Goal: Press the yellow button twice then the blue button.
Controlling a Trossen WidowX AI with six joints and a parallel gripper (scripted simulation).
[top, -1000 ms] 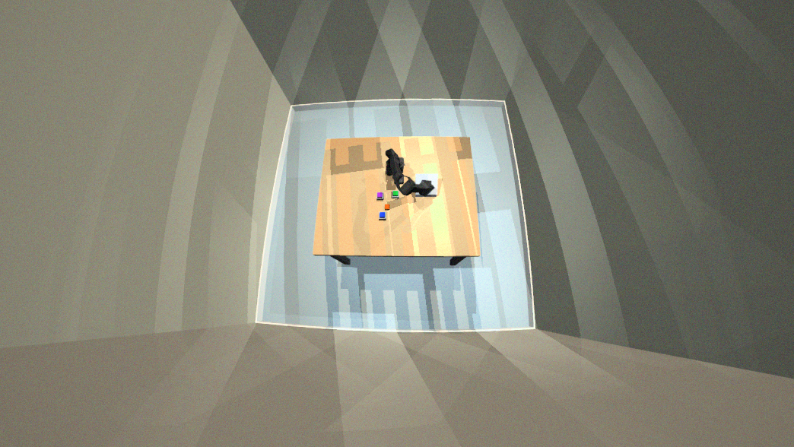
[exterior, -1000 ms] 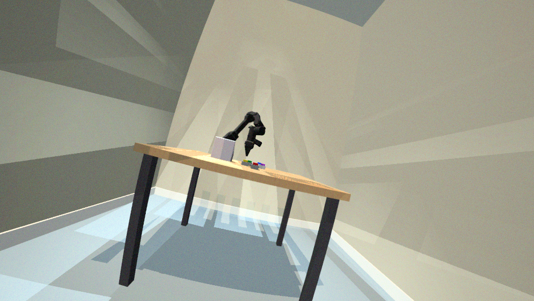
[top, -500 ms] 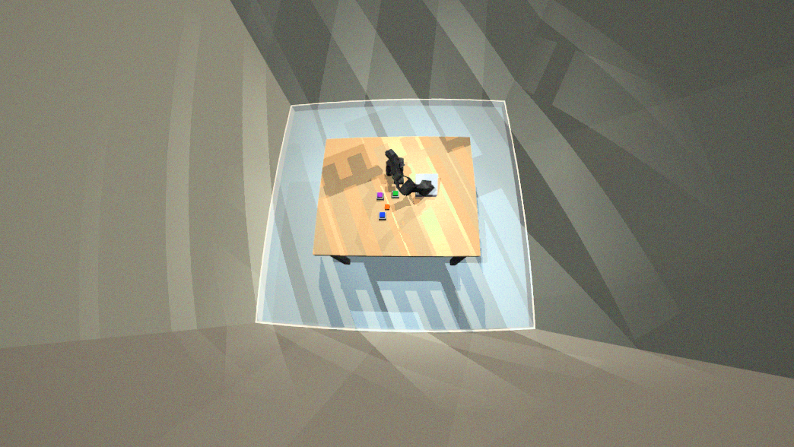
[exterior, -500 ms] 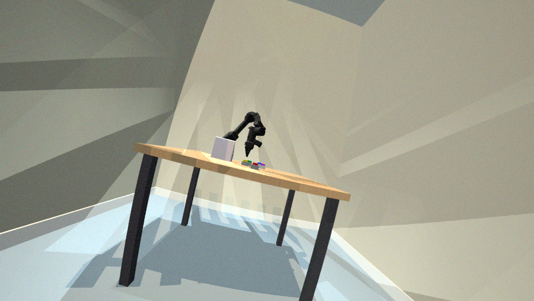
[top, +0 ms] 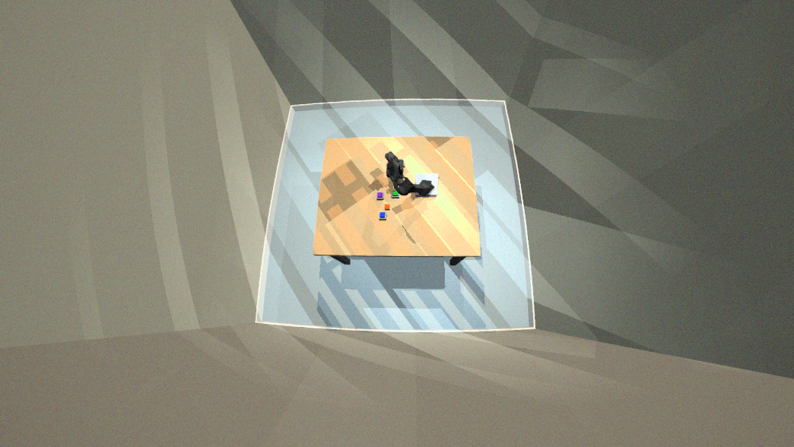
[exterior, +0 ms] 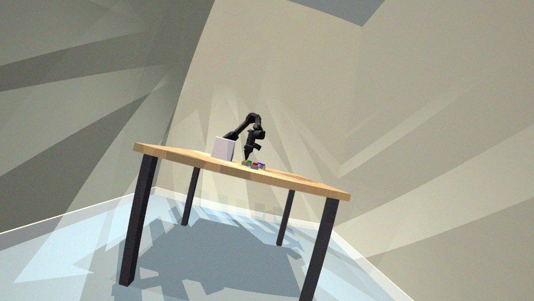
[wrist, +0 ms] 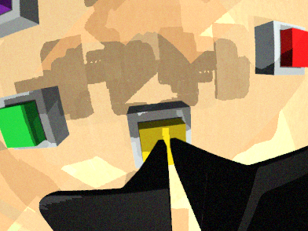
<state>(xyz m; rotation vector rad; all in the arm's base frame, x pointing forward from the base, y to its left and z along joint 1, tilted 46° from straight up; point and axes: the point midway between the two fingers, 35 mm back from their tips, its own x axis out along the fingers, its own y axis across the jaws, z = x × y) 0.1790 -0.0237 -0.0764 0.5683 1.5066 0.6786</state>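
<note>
Now: the yellow button 1 cm below my gripper tip. The rest, counted from my gripper tip: red button (12 cm to the right, 7 cm ahead, 1 cm below); purple button (13 cm to the left, 13 cm ahead, 1 cm below); green button (11 cm to the left, 2 cm ahead, 1 cm below).
</note>
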